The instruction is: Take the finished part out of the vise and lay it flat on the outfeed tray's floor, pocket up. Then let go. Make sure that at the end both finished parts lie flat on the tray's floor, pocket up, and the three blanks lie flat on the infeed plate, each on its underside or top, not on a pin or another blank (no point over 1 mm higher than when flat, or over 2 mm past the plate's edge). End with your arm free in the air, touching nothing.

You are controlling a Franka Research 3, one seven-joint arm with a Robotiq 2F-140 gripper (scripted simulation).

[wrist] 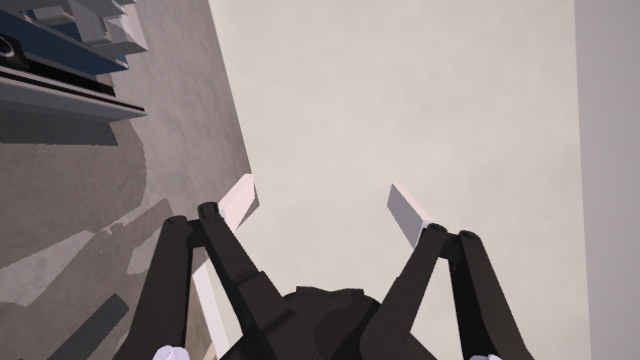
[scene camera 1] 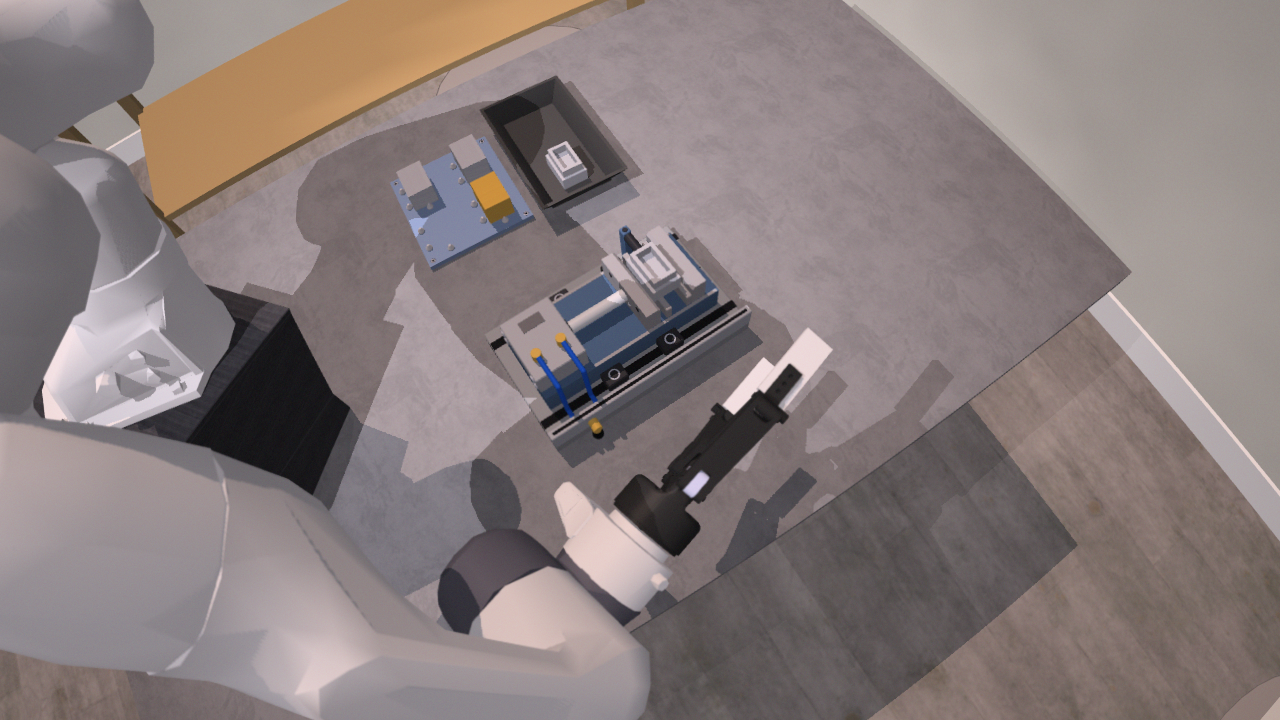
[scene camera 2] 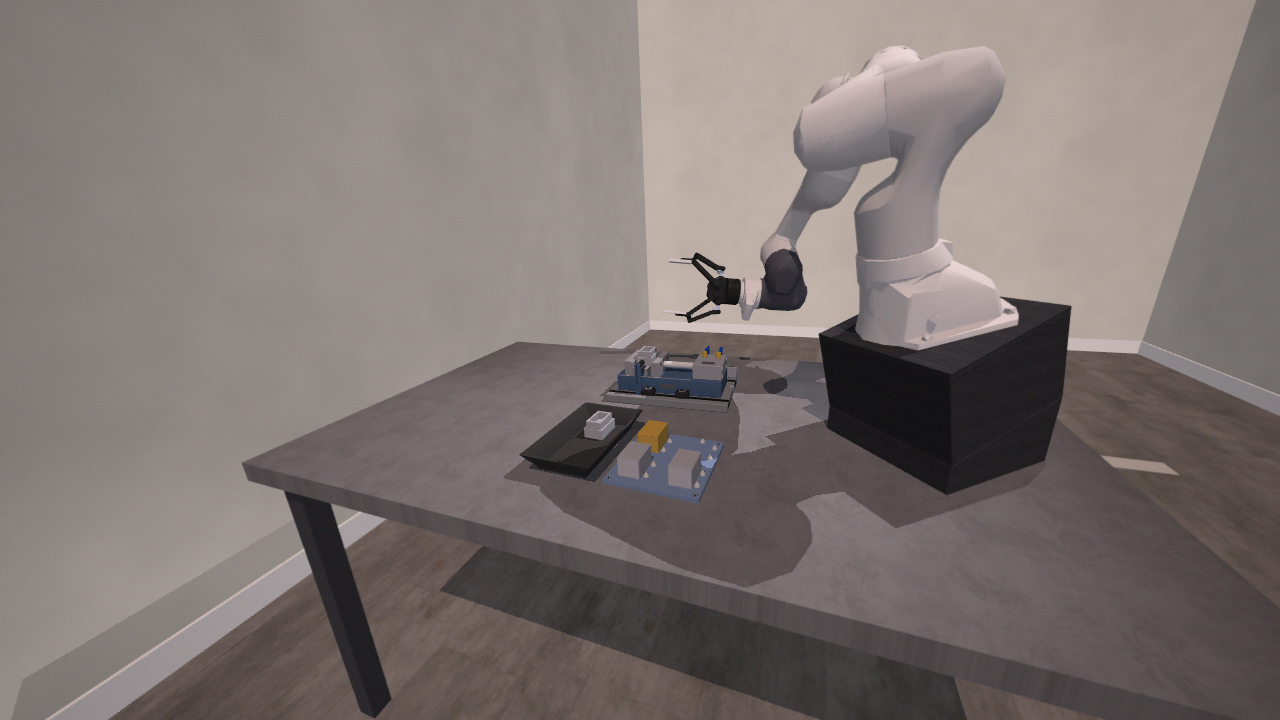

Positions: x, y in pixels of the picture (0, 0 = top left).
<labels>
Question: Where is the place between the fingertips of my gripper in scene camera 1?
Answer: At 793, 354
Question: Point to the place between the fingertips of my gripper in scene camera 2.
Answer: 666, 285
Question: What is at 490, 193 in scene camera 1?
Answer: An orange block.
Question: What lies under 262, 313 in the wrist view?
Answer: My gripper.
</labels>
